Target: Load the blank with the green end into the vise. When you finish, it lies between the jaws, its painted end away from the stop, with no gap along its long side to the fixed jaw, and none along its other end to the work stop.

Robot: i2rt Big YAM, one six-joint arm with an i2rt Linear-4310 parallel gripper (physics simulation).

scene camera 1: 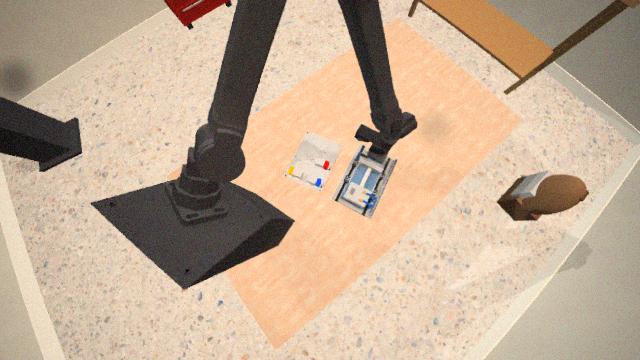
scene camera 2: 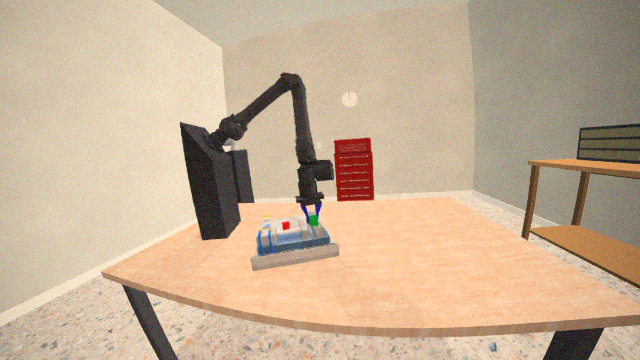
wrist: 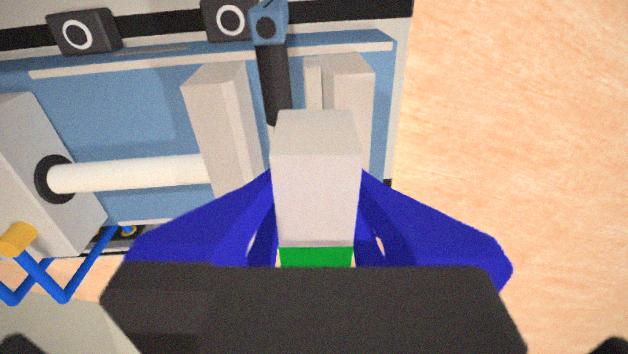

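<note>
The blank with the green end [scene camera 2: 313, 220] [wrist: 316, 200] is held level in my gripper [wrist: 315, 176] [scene camera 2: 312, 214], which is shut on it. Its green end is nearest the wrist camera, and its plain end points toward the work stop [wrist: 274, 80], a dark rod with a blue head. The vise [scene camera 1: 356, 176] [scene camera 2: 295, 244] [wrist: 120, 110] lies below. In the wrist view the blank overlaps the space between the moving jaw [wrist: 215, 110] and the fixed jaw [wrist: 354, 92], and covers part of the fixed jaw. Its height over the vise bed and any contact with the stop cannot be told.
A pale tray [scene camera 1: 320, 144] beside the vise holds blanks with a red end [scene camera 1: 326, 164] [scene camera 2: 285, 225], a yellow end [scene camera 1: 291, 171] and a blue end [scene camera 1: 318, 183]. Blue bars [wrist: 64, 295] with yellow ends stick out at the vise's screw end. The tabletop [scene camera 2: 425, 260] surrounds both.
</note>
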